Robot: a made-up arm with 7 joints. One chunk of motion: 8 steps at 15 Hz.
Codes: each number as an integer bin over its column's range. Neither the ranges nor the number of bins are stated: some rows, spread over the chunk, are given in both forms.
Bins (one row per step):
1: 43 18 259 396 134 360 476
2: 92 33 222 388 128 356 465
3: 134 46 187 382 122 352 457
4: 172 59 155 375 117 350 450
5: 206 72 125 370 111 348 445
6: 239 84 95 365 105 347 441
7: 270 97 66 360 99 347 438
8: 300 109 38 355 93 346 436
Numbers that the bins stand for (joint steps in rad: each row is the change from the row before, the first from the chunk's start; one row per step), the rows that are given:
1: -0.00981 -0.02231 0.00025 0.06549 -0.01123 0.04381 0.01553
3: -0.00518 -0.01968 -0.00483 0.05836 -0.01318 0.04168 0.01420
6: 0.00016 -0.01611 -0.01131 0.04971 -0.01595 0.04035 0.01307
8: 0.00326 -0.01376 -0.01532 0.04463 -0.01789 0.04009 0.01272
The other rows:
2: -0.00732 -0.02090 -0.00236 0.06142 -0.01221 0.04275 0.01476
4: -0.00325 -0.01846 -0.00708 0.05480 -0.01400 0.04115 0.01370
5: -0.00152 -0.01724 -0.00919 0.05226 -0.01497 0.04062 0.01335
7: 0.00174 -0.01489 -0.01335 0.04717 -0.01692 0.04035 0.01286

